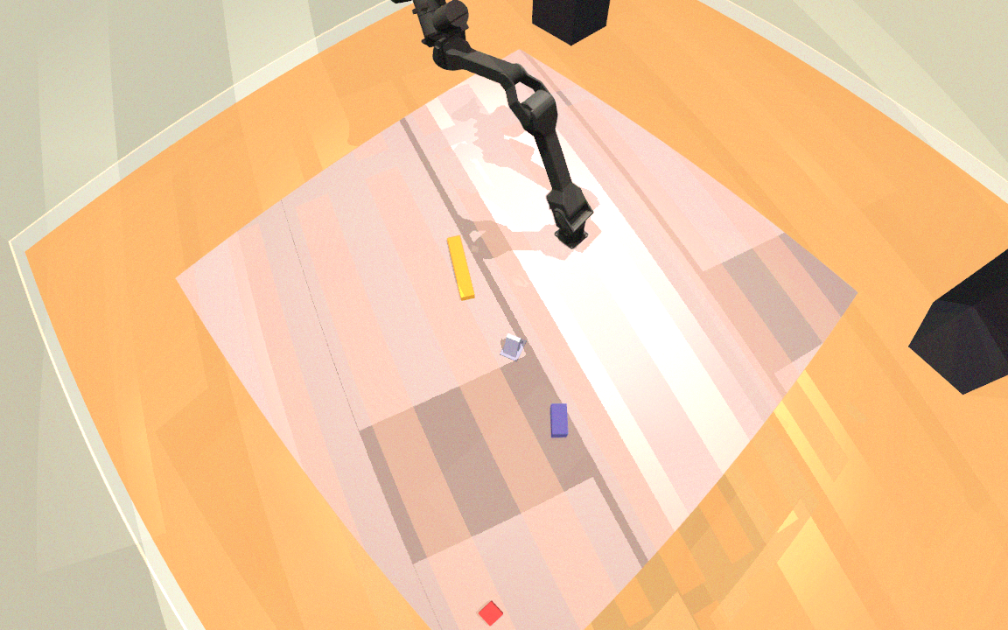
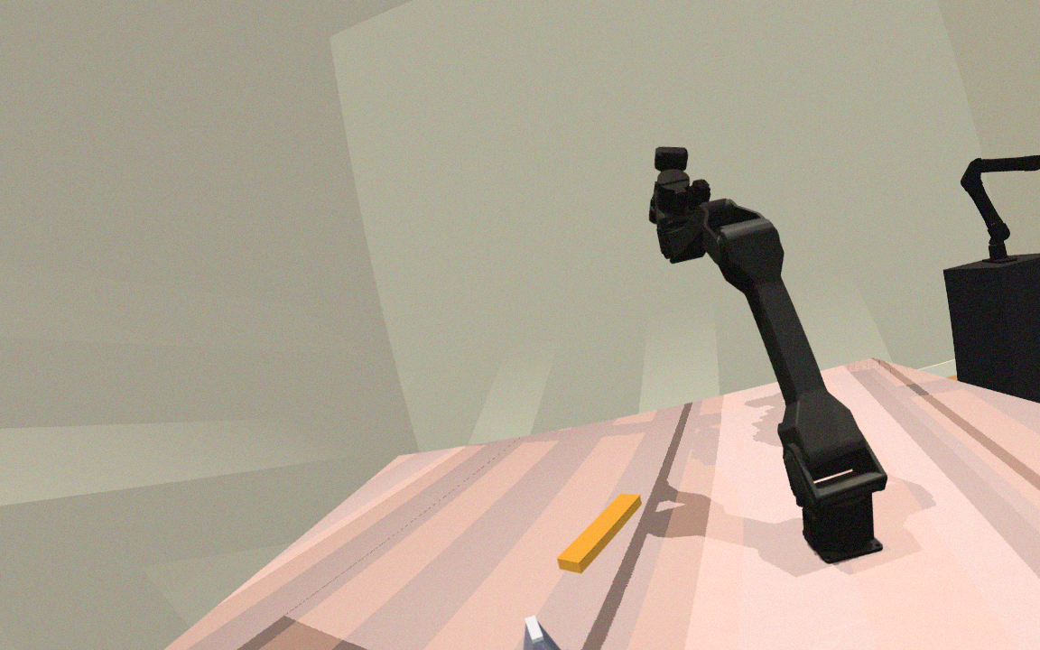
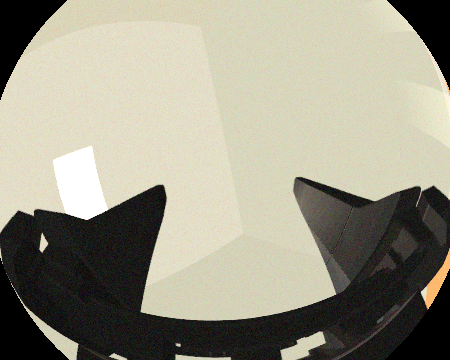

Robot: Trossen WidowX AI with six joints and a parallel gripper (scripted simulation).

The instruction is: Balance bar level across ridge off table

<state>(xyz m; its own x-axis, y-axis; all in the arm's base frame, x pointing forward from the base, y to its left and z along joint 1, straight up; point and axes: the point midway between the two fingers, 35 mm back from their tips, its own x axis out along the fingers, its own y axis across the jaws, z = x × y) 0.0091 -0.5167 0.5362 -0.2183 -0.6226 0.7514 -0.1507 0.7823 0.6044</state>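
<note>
The orange bar lies 550 mm below my gripper tip, 420 mm to the left of it and 270 mm ahead of it. The rest, counted from my gripper tip: small red block (1040 mm to the left, 740 mm ahead, 550 mm below); purple block (850 mm to the left, 550 mm below, 370 mm ahead).
</note>
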